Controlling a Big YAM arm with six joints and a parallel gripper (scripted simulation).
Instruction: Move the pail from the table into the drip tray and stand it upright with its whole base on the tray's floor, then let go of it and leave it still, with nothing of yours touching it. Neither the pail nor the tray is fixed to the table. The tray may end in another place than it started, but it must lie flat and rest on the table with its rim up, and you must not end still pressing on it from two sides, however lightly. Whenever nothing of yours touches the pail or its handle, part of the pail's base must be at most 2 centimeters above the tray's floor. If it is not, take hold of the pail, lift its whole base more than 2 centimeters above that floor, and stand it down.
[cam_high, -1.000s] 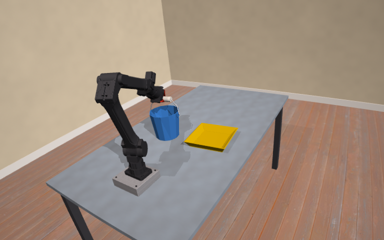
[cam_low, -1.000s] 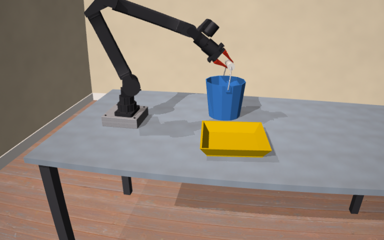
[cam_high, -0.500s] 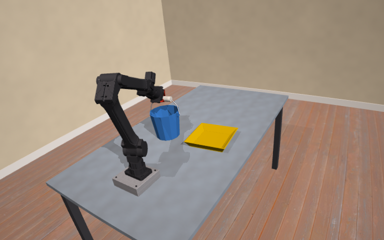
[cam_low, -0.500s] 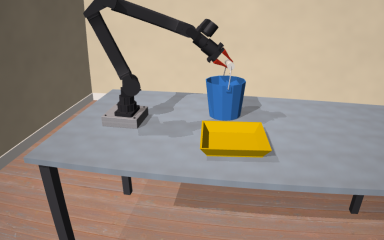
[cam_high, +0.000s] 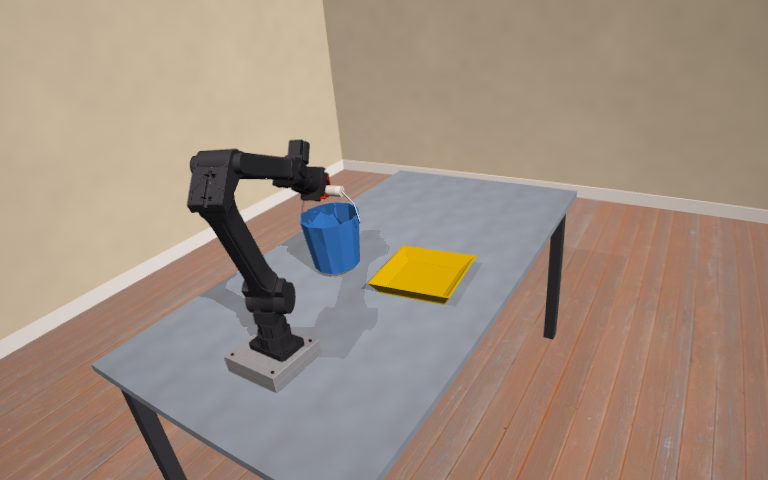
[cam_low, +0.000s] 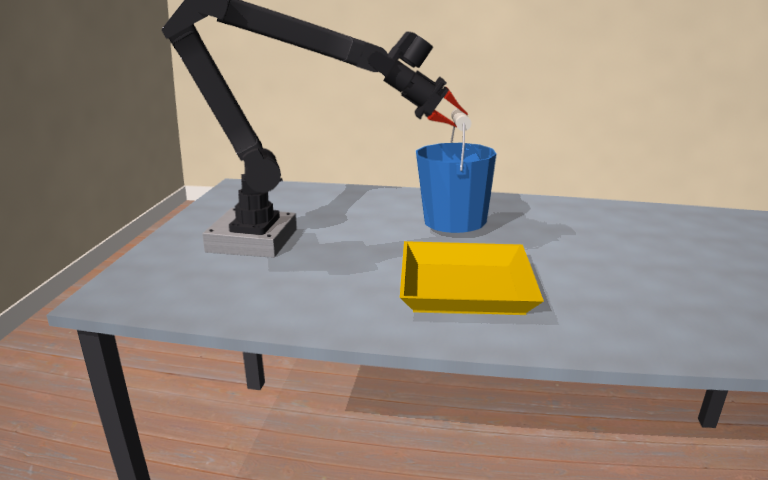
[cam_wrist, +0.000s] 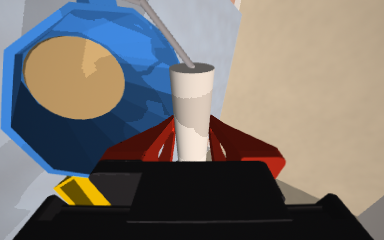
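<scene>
Right now the blue pail is 100 mm below my hand. From my hand the other things lie so: pail handle 30 mm below; then yellow drip tray 310 mm to the right, 260 mm below, 40 mm ahead.
</scene>
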